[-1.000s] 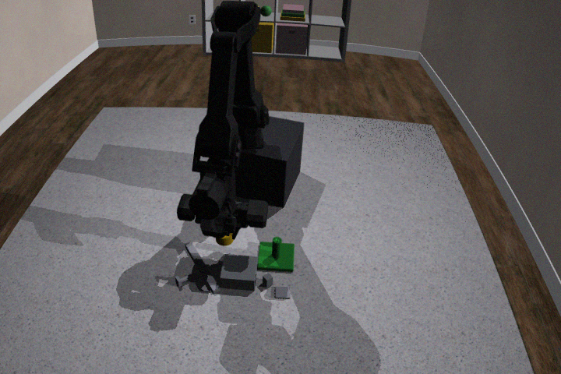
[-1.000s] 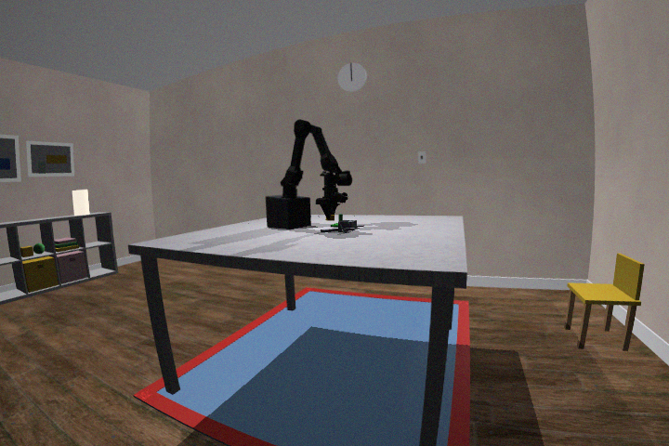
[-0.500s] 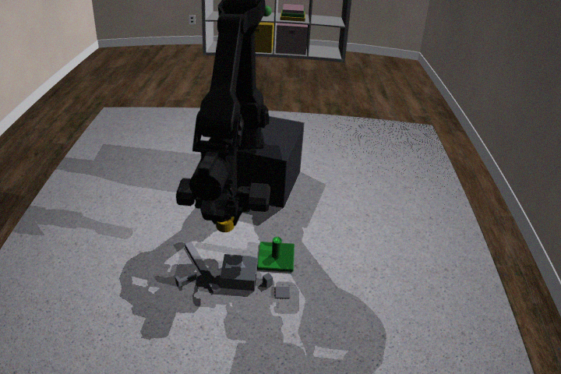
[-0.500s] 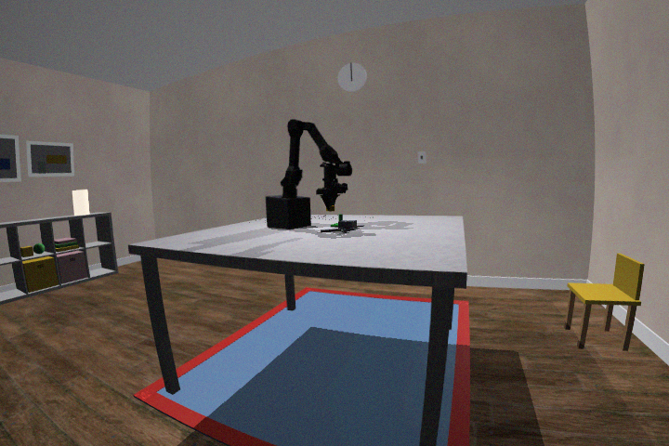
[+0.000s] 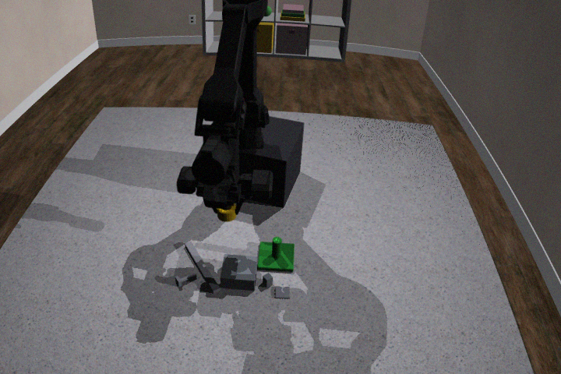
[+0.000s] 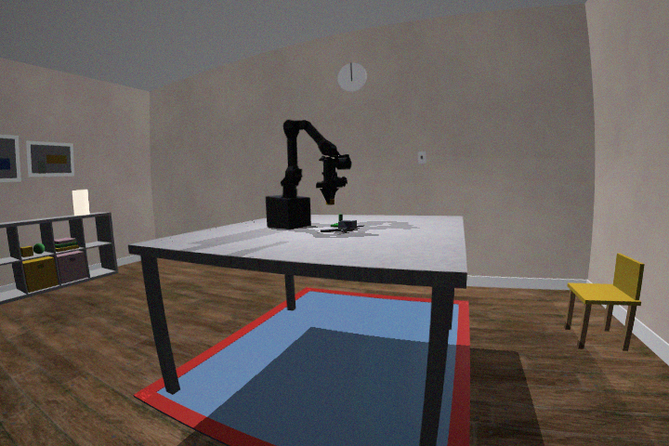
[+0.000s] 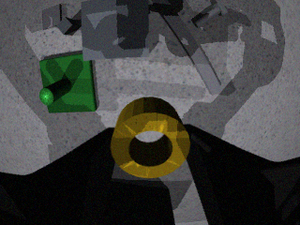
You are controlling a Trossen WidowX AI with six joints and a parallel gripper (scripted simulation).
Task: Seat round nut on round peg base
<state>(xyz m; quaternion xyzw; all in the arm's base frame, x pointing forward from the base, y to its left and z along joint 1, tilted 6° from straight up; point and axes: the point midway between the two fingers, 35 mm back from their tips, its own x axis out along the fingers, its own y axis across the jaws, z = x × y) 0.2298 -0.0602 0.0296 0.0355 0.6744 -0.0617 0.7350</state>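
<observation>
The small dark piece is 100 mm ahead of my hand, 80 mm to the left of it and 140 mm below it. The rest, counted from my hand: thin bar (50 mm ahead, 60 mm to the right, 150 mm below); small bolt (90 mm ahead, 100 mm to the right, 150 mm below); grey block (80 mm ahead, 20 mm to the left, 140 mm below).
</observation>
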